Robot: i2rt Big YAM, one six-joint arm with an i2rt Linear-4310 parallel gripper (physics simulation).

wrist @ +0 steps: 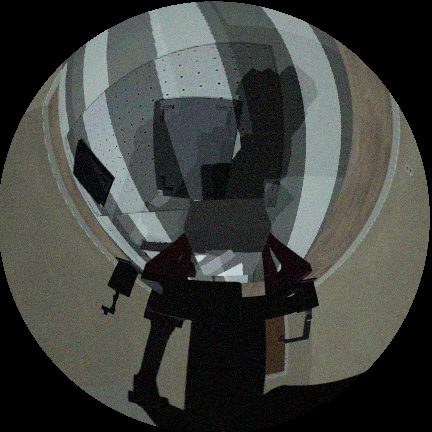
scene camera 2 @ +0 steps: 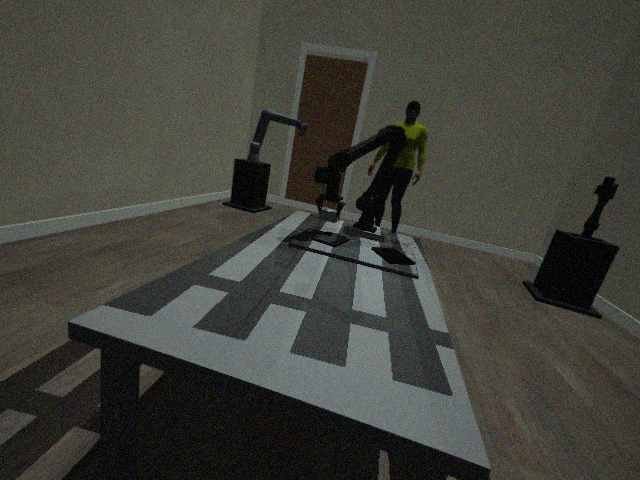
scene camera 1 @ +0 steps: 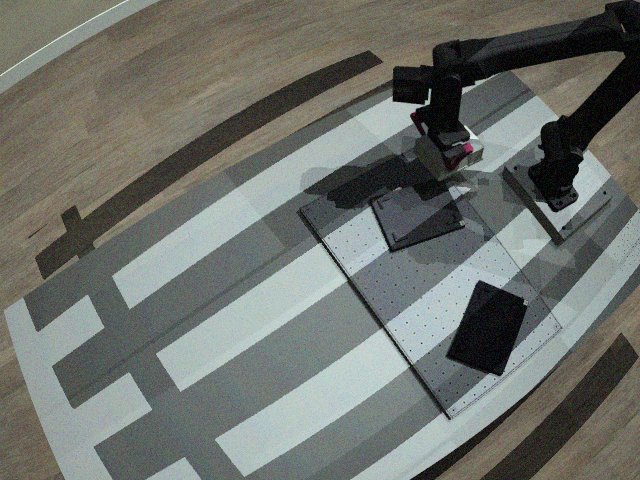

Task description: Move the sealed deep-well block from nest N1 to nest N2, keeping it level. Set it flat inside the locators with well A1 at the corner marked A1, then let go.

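The sealed deep-well block is a pale grey box, held in the air beyond the grey nest. My gripper is shut on the block, with a dark red finger at each side. It looks roughly level in scene camera 2; a small tilt cannot be told. The grey nest has L-shaped corner locators and is partly in shadow. A black nest lies farther off. Labels N1 and N2, the A1 corner mark and well A1 cannot be read.
Both nests lie on a perforated plate on the striped table. The arm's base plate stands beside it. A person in yellow and two pedestals with arms are in the background.
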